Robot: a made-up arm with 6 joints.
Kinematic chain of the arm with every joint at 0, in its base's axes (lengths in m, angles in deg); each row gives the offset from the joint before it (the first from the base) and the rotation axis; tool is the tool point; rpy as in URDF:
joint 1: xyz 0 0 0.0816 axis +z
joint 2: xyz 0 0 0 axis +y
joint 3: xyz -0.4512 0 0.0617 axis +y
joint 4: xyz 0.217 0 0.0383 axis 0.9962 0 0.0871
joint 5: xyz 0 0 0 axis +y
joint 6: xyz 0.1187 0 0.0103 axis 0.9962 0 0.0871
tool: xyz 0 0 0 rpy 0 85 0
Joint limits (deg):
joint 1: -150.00..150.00
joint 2: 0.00..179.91
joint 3: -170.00..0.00
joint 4: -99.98..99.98
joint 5: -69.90..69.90
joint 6: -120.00..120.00
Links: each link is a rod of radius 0.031 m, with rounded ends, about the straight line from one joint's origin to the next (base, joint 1, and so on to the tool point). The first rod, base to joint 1, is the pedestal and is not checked.
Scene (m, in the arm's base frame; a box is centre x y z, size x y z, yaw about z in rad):
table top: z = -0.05
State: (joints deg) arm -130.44 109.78 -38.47 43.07 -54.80 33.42
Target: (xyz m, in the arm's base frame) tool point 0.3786 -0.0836 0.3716
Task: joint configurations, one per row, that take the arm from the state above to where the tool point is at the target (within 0.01 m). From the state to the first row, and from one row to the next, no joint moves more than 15 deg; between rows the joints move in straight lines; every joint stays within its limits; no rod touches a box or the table.
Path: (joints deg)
1: -116.94 108.31 -38.88 39.90 -54.45 33.42
2: -103.45 106.84 -39.29 36.73 -54.11 33.42
3: -89.95 105.37 -39.71 33.56 -53.76 33.42
4: -76.46 103.89 -40.12 30.39 -53.41 33.42
5: -62.96 102.42 -40.53 27.22 -53.07 33.42
6: -49.47 100.95 -40.94 24.05 -52.72 33.42
7: -35.97 99.48 -41.35 20.88 -52.37 33.42
8: -22.48 98.01 -41.77 17.71 -52.02 33.42
9: -8.98 96.54 -42.18 14.54 -51.68 33.42

